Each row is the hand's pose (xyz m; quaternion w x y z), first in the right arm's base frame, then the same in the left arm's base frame.
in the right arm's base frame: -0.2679 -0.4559 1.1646 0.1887 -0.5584 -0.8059 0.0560
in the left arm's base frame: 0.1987 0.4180 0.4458 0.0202 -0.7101 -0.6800 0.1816
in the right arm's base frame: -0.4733 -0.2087 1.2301 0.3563 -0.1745 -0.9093 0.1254
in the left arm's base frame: 0.0846 0.7142 0.3636 0.2754 -0.4008 -0.8327 0.2647
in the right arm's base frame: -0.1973 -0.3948 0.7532 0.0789 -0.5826 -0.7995 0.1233
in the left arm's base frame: 0.2949 0.2607 0.0664 0.0796 0.7103 0.6489 -0.2609
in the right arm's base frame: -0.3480 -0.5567 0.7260 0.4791 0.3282 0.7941 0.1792
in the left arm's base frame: 0.1000 0.1544 0.0857 0.6036 0.3215 0.7261 -0.0715
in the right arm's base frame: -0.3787 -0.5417 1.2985 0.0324 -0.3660 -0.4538 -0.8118
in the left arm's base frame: 0.0628 0.4384 0.5825 0.2058 0.3897 0.5658 0.6969
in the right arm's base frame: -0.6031 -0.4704 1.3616 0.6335 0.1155 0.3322 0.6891
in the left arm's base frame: -0.1271 0.5908 0.5699 0.7605 -0.0174 0.4273 0.4886
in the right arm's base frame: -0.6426 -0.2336 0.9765 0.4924 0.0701 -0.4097 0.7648
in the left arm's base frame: -0.0776 0.6247 0.1201 0.5894 -0.1504 -0.2520 0.7527
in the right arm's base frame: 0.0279 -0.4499 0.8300 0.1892 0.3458 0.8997 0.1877
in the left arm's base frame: 0.4876 0.1860 0.1965 0.3365 0.4217 0.8410 -0.0406
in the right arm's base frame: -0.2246 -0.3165 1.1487 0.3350 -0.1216 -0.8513 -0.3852
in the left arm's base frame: 0.2858 0.5159 0.3796 0.1887 -0.3102 -0.9024 -0.2321
